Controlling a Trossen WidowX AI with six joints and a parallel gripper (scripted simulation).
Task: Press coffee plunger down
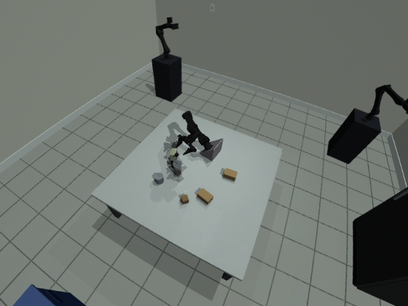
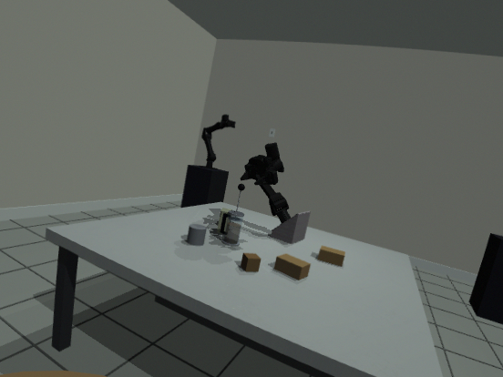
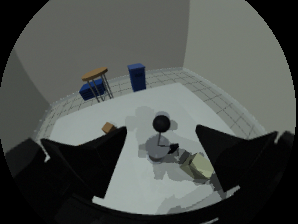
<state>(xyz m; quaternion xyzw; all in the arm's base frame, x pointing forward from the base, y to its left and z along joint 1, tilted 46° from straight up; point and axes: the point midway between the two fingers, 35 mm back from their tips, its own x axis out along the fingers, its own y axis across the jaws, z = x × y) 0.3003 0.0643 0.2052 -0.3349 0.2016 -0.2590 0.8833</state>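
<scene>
Now: the coffee press 16 cm below my gripper tip, 3 cm to the right of it and 2 cm ahead of it.
</scene>
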